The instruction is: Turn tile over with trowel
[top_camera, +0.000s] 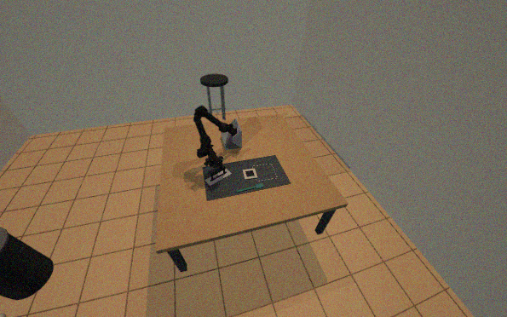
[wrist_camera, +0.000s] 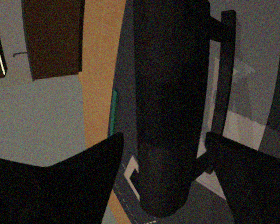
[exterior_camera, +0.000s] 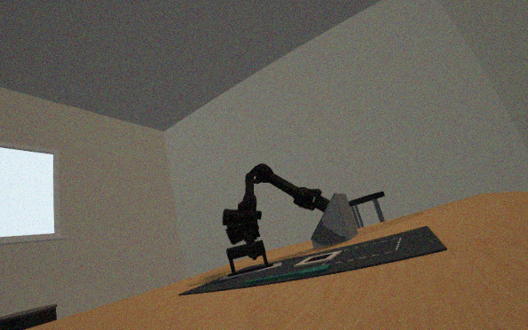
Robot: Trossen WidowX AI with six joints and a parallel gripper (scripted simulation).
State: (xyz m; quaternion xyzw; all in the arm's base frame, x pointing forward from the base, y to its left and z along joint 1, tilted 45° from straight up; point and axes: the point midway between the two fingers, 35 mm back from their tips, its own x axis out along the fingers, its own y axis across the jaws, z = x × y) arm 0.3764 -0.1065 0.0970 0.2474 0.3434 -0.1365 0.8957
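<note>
Right now my gripper tip is 19 cm to the right of the dark mat and 8 cm above it. Round my gripper tip: trowel: 14 cm ahead, 23 cm to the left, 6 cm below; then tile: 1 cm behind, 22 cm to the left, 6 cm below.
</note>
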